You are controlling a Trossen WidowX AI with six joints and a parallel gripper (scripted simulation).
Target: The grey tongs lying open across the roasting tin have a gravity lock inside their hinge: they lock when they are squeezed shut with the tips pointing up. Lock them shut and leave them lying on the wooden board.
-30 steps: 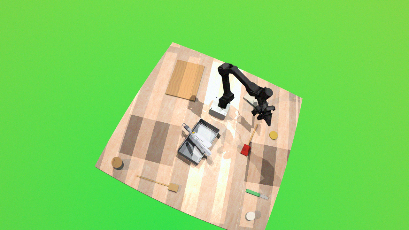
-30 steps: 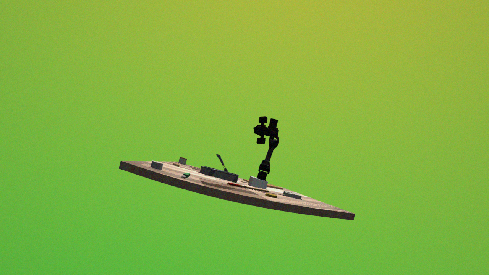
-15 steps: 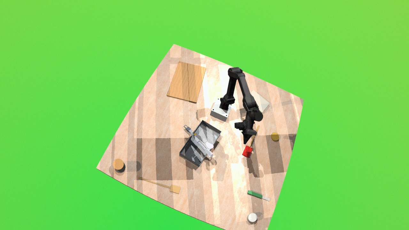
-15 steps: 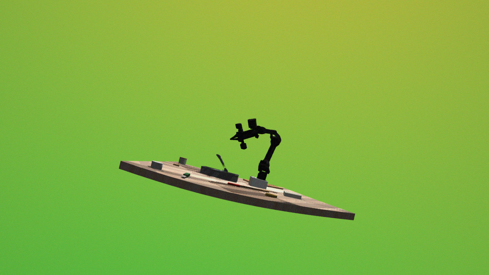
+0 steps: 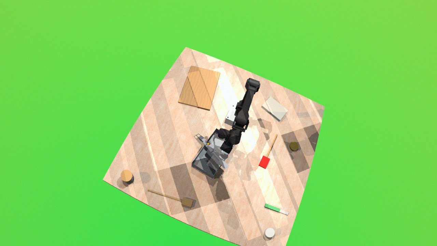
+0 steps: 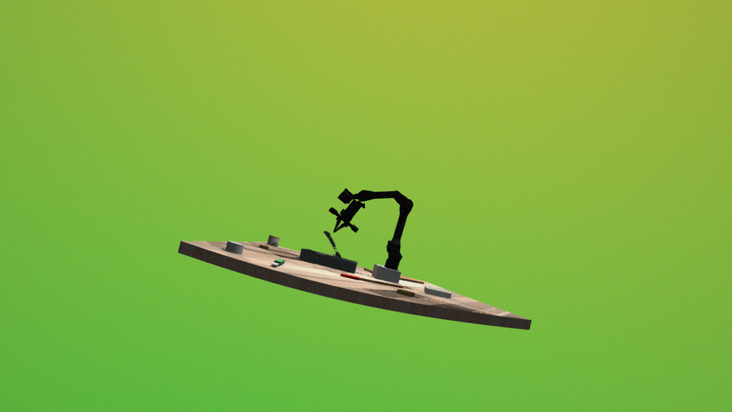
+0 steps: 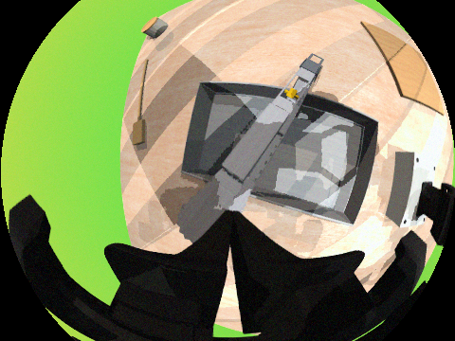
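Now: the roasting tin 160 mm below my gripper tip, 50 mm to the right of it and 20 mm behind it. The rest, counted from my gripper tip: wooden board 500 mm behind, 320 mm to the right, 180 mm below; then white block 530 mm behind, 280 mm to the left, 170 mm below.
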